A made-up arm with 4 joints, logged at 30 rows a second.
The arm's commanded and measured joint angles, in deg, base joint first. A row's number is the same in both.
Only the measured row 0 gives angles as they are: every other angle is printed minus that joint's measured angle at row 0.
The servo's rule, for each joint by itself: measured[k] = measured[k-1] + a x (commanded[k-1-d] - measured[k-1]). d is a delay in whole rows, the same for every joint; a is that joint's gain. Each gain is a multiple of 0.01, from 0.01 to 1. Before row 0 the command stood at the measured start. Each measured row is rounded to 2 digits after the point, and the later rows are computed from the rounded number. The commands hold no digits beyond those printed.
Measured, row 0:
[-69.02, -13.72, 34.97, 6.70]
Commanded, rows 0 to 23:
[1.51, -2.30, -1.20, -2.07]
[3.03, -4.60, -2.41, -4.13]
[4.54, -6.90, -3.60, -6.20]
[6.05, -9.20, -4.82, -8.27]
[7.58, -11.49, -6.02, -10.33]
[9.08, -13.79, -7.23, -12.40]
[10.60, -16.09, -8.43, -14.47]
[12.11, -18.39, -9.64, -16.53]
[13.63, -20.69, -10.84, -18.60]
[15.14, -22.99, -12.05, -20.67]
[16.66, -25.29, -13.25, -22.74]
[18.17, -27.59, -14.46, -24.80]
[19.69, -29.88, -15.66, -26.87]
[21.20, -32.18, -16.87, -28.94]
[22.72, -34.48, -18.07, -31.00]
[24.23, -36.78, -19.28, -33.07]
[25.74, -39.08, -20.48, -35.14]
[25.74, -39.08, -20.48, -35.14]
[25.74, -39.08, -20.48, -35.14]
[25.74, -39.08, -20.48, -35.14]
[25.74, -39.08, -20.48, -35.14]
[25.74, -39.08, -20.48, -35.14]
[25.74, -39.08, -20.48, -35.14]
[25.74, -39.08, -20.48, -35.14]
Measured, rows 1 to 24:
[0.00, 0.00, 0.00, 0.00]
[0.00, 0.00, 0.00, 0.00]
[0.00, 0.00, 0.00, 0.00]
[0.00, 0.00, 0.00, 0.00]
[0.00, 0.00, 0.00, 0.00]
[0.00, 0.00, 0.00, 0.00]
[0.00, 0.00, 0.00, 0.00]
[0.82, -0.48, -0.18, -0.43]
[2.01, -1.35, -0.51, -1.21]
[3.38, -2.52, -0.97, -2.26]
[4.82, -3.92, -1.55, -3.52]
[6.31, -5.51, -2.22, -4.95]
[7.81, -7.25, -2.97, -6.51]
[9.32, -9.11, -3.79, -8.18]
[10.83, -11.06, -4.67, -9.93]
[12.34, -13.08, -5.60, -11.75]
[13.85, -15.16, -6.57, -13.62]
[15.37, -17.29, -7.57, -15.54]
[16.88, -19.45, -8.60, -17.48]
[18.40, -21.64, -9.66, -19.45]
[19.91, -23.85, -10.74, -21.44]
[21.43, -26.08, -11.84, -23.45]
[22.94, -28.33, -12.96, -25.47]
[24.45, -30.59, -14.09, -27.50]
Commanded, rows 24 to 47:
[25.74, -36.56, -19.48, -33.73]
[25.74, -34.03, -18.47, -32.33]
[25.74, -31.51, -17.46, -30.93]
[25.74, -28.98, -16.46, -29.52]
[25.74, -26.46, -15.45, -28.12]
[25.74, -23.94, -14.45, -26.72]
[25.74, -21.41, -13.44, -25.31]
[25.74, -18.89, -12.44, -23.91]
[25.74, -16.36, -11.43, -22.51]
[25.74, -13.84, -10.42, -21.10]
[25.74, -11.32, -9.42, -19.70]
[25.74, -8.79, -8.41, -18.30]
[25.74, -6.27, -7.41, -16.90]
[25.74, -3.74, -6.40, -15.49]
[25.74, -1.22, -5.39, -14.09]
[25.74, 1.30, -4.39, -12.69]
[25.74, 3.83, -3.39, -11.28]
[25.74, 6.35, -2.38, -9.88]
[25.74, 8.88, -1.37, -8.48]
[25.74, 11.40, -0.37, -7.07]
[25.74, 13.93, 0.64, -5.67]
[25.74, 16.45, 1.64, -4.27]
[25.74, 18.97, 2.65, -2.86]
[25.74, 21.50, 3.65, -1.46]
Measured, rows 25 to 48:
[25.15, -32.37, -15.05, -29.10]
[25.47, -33.78, -15.86, -30.37]
[25.62, -34.89, -16.55, -31.37]
[25.68, -35.77, -17.14, -32.16]
[25.71, -36.47, -17.64, -32.79]
[25.73, -37.02, -18.07, -33.28]
[25.74, -37.45, -18.43, -33.67]
[25.74, -37.26, -18.59, -33.68]
[25.74, -36.58, -18.57, -33.40]
[25.74, -35.52, -18.40, -32.88]
[25.74, -34.15, -18.11, -32.17]
[25.74, -32.54, -17.71, -31.32]
[25.74, -30.73, -17.22, -30.35]
[25.74, -28.77, -16.65, -29.29]
[25.74, -26.70, -16.02, -28.16]
[25.74, -24.53, -15.33, -26.97]
[25.74, -22.29, -14.59, -25.74]
[25.74, -19.99, -13.81, -24.47]
[25.74, -17.64, -13.00, -23.17]
[25.74, -15.25, -12.16, -21.85]
[25.74, -12.83, -11.30, -20.51]
[25.74, -10.39, -10.41, -19.16]
[25.74, -7.94, -9.51, -17.80]
[25.74, -5.47, -8.59, -16.43]

